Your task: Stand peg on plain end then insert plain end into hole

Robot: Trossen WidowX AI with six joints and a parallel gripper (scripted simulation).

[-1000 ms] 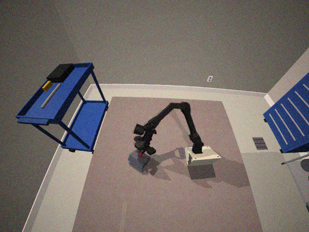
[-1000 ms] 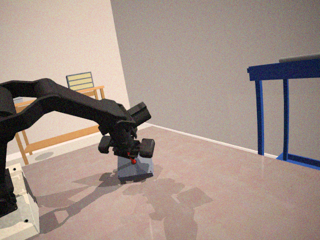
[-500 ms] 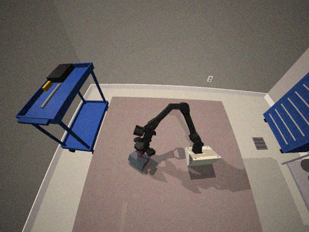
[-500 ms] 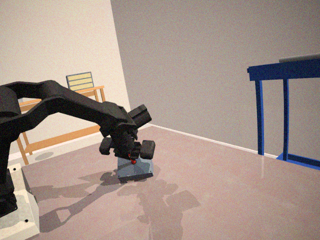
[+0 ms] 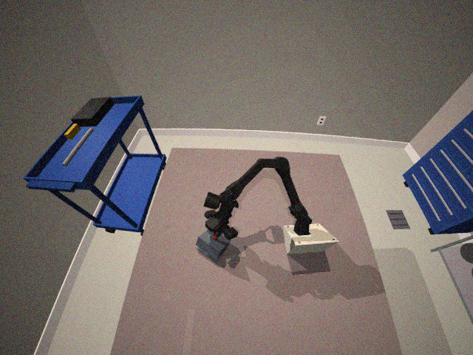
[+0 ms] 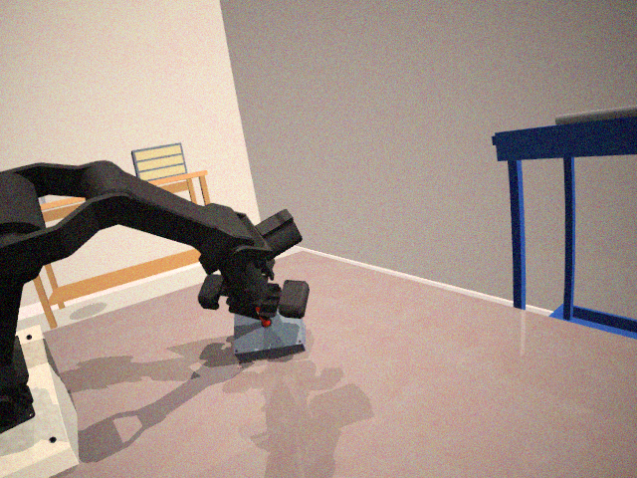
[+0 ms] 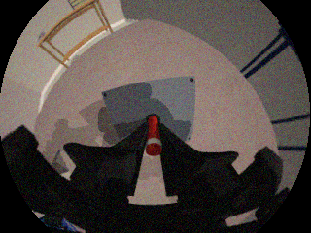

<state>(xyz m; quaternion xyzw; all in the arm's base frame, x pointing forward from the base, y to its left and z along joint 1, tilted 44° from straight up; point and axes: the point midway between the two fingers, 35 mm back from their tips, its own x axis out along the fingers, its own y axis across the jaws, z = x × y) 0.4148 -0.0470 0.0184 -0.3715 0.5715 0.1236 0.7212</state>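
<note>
Now: the red peg 10 mm behind my gripper tip, 10 mm to the right of it and 10 mm above it. Round my gripper tip: sloped grey panel (20 mm ahead, 20 mm to the left, 40 mm below).
</note>
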